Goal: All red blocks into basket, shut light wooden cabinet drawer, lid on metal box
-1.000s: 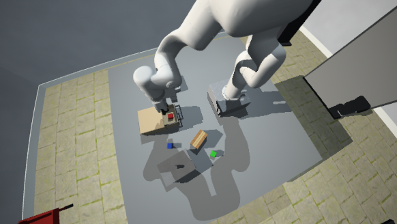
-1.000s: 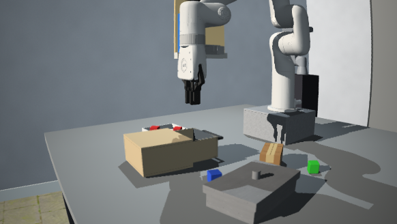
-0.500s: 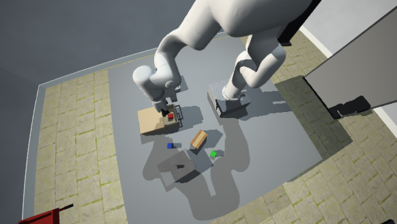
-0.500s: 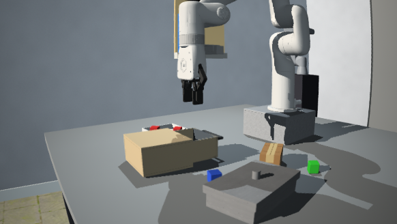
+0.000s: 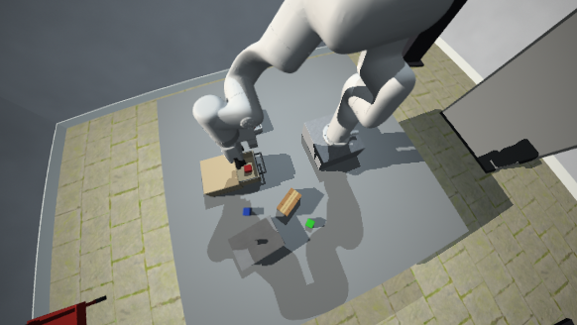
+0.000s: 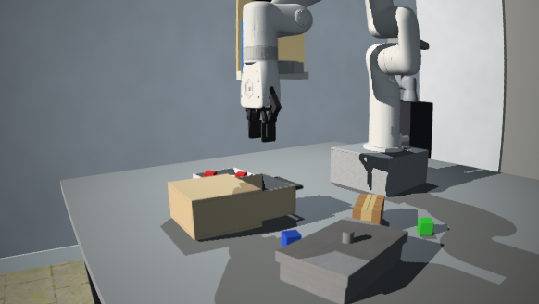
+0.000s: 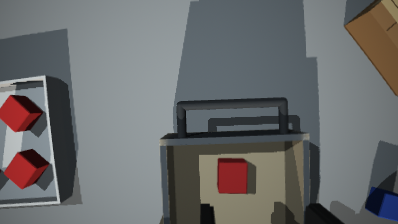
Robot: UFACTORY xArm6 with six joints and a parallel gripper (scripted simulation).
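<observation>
Now: hand 10 mm short of the drawer and 150 mm above it. From my hand the other things lie so: blue block: 30 mm ahead, 190 mm to the left, 170 mm below; light wooden cabinet: 70 mm ahead, 10 mm to the left, 150 mm below; cardboard box: 160 mm behind, 180 mm to the left, 150 mm below.
</observation>
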